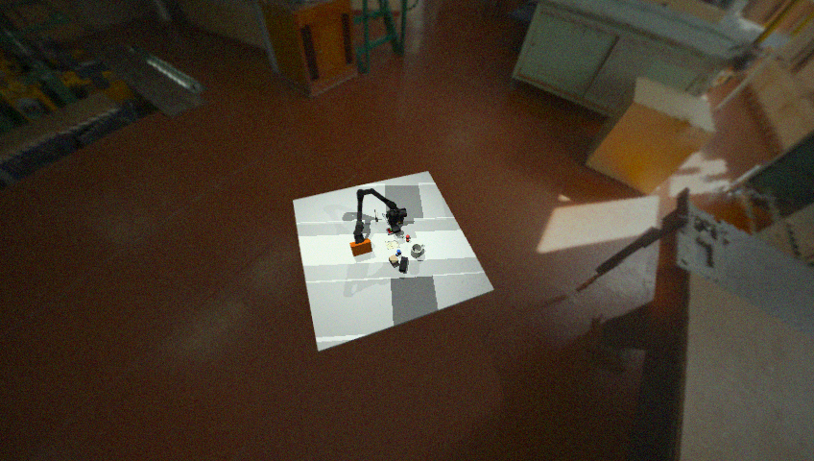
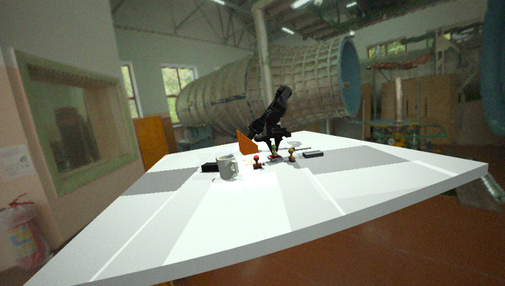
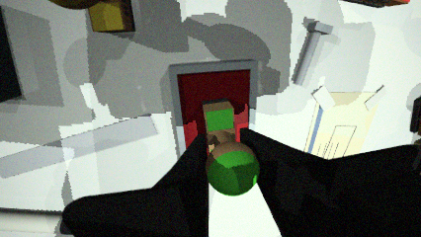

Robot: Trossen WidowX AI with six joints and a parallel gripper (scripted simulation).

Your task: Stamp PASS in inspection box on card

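The green-knobbed stamp lies right at my gripper tip. Also, from my gripper tip: bolt (6 cm ahead, 7 cm to the right, 3 cm below); then red ink pad (3 cm below); then yellow-knobbed stamp (8 cm ahead, 6 cm to the left, 2 cm below).
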